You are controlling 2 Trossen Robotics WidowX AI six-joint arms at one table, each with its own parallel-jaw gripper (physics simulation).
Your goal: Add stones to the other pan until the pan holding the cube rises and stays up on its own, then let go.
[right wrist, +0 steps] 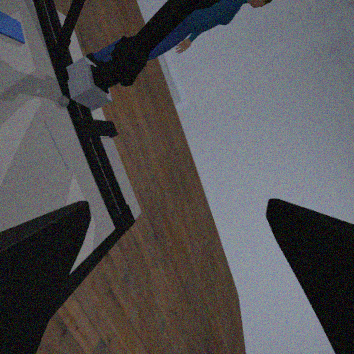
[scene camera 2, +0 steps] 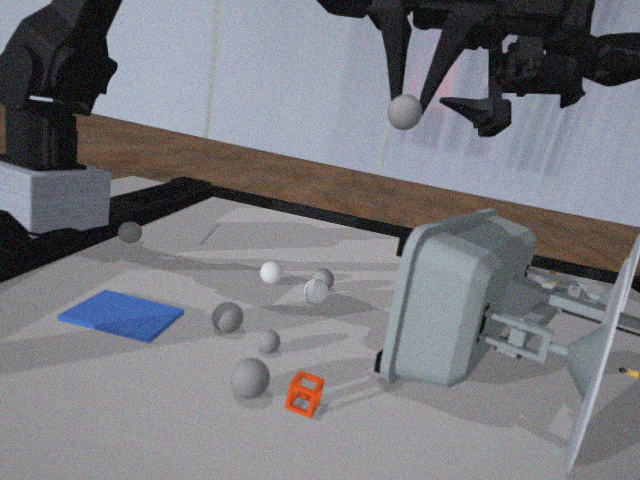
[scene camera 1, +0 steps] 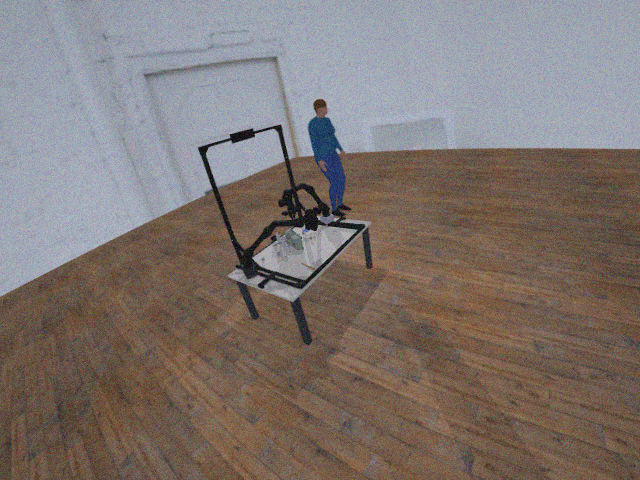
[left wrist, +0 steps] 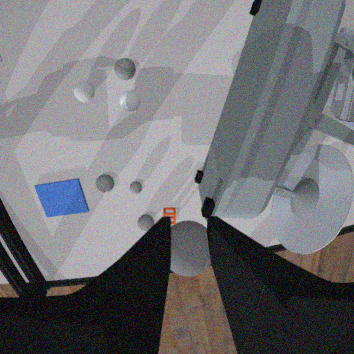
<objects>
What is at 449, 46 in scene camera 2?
My left gripper.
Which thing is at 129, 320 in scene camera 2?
A blue flat pad.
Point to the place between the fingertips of my left gripper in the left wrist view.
188, 224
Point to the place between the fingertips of my right gripper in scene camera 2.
At 440, 70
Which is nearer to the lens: the grey balance scale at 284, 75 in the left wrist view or the blue flat pad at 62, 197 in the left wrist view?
The grey balance scale.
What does the orange wire cube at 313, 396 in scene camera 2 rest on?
The table.
</objects>
